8 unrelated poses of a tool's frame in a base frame.
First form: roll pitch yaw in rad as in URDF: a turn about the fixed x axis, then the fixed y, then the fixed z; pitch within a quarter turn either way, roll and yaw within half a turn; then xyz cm.
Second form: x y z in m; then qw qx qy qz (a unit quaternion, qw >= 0). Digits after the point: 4 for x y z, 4 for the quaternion.
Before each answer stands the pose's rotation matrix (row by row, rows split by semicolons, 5 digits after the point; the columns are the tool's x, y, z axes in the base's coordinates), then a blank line. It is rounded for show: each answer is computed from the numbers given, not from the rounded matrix.
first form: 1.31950, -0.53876, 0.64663, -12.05, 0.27, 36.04
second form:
0.68506 -0.54645 0.48175; 0.51715 -0.10096 -0.84992; 0.51307 0.83139 0.21344

-0.1205, 0.0027, 0.3604, 0.6704, 0.6270, -0.0117, 0.3967
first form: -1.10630, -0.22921, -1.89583, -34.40, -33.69, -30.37
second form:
-0.31099 0.35965 0.87974; -0.92286 -0.33555 -0.18905; 0.22721 -0.87066 0.43626

-0.3440, -0.3369, -0.3037, 0.4443, -0.3835, 0.3671, -0.7216
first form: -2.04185, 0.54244, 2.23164, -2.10, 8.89, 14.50
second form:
-0.52568 0.64063 -0.55970; 0.67615 -0.08461 -0.73189; -0.51623 -0.76318 -0.38868

-0.0210, 0.0889, 0.1450, 0.0161, -0.4867, -0.6763, 0.5526
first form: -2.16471, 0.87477, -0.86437, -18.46, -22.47, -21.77
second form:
0.41620 -0.83852 0.35167; -0.48773 0.12053 0.86463; -0.76740 -0.53138 -0.35881

-0.1846, -0.2247, -0.2177, 0.5427, -0.6431, 0.5155, 0.1616
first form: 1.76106, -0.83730, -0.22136, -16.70, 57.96, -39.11
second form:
0.65314 -0.75316 -0.07854; -0.14699 -0.02435 -0.98884; 0.74284 0.65739 -0.12661

-0.1670, 0.5796, -0.3911, 0.6128, 0.6716, -0.3351, 0.2473
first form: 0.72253, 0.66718, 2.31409, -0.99, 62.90, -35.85
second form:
-0.53161 -0.82918 0.17276; 0.57837 -0.20637 0.78924; -0.61877 0.51949 0.58928

-0.0099, 0.6290, -0.3585, 0.4613, -0.1462, 0.4289, 0.7628
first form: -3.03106, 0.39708, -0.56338, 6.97, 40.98, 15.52
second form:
0.77967 -0.56685 -0.26606; -0.49249 -0.81751 0.29853; -0.38673 -0.10173 -0.91657

0.0697, 0.4098, 0.1552, 0.1068, -0.9373, 0.2826, 0.1741
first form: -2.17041, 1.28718, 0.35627, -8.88, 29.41, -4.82
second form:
0.26226 -0.54598 -0.79569; 0.09760 -0.80532 0.58475; -0.96005 -0.23101 -0.15791

-0.0888, 0.2941, -0.0482, 0.2734, -0.7459, 0.1503, 0.5885
